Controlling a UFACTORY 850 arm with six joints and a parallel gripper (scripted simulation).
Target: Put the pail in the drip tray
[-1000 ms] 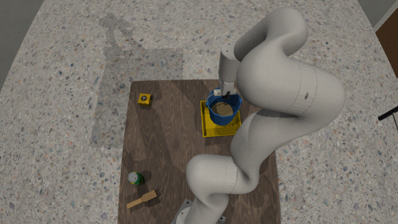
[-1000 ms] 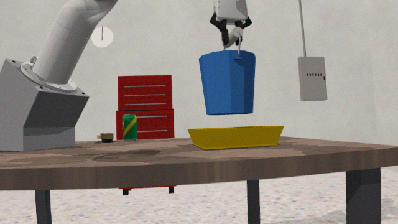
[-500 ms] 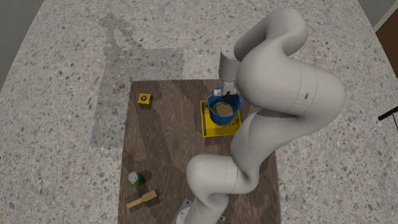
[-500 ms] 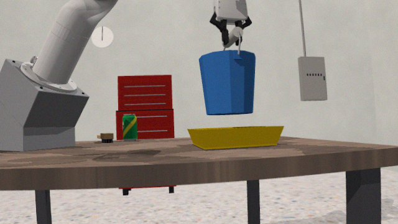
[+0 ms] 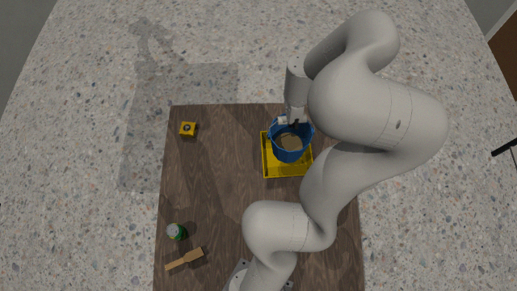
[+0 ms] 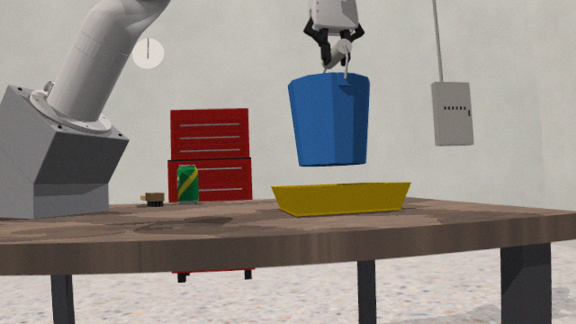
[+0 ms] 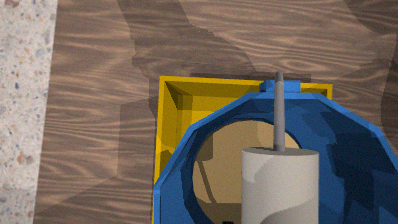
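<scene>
My hand is 10 mm past the pail handle and 30 mm above it. From my hand the other things lie so: yellow drip tray 20 mm behind, 310 mm below; blue pail 10 mm behind, 90 mm below.
</scene>
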